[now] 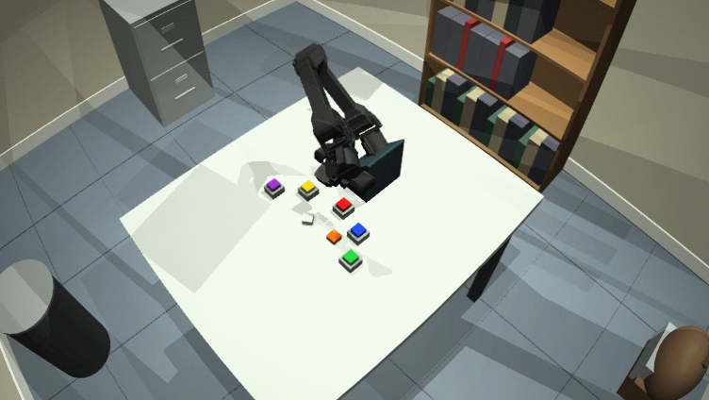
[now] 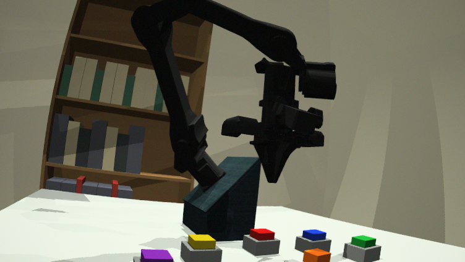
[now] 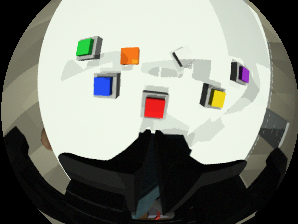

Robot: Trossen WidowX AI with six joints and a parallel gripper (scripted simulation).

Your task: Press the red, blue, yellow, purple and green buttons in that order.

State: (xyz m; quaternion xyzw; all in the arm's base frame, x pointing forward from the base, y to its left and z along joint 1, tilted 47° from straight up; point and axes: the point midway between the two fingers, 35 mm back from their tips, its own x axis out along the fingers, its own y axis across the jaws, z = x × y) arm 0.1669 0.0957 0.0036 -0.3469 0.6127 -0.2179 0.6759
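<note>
Now: gripper tip 90 mm to the right of the blue button, 90 mm above it and 20 mm short of it. From my gripper tip the other things lie so: white block (120 mm below, 100 mm ahead, 40 mm to the right); red button (90 mm below, 10 mm to the right); orange block (120 mm below, 80 mm ahead, 60 mm to the left).
</note>
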